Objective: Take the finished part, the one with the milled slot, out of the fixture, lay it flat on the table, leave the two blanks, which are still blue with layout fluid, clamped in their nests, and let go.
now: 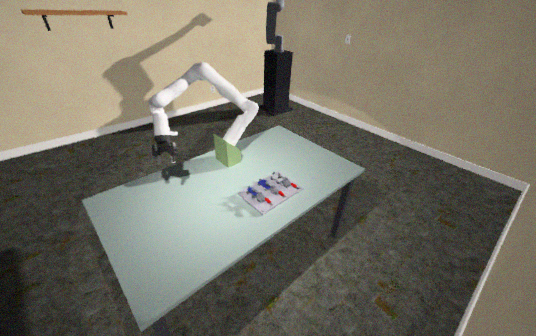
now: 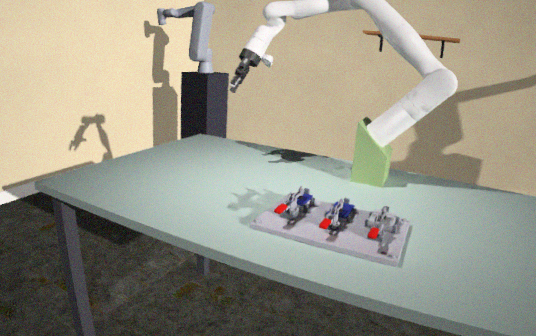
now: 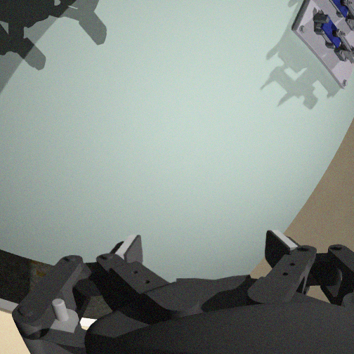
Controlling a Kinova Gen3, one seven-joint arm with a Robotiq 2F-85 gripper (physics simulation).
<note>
In view: the gripper [image 3: 204, 247] and a fixture plate [image 2: 350, 238].
The fixture plate is seen too in image 1 [image 1: 290, 191].
</note>
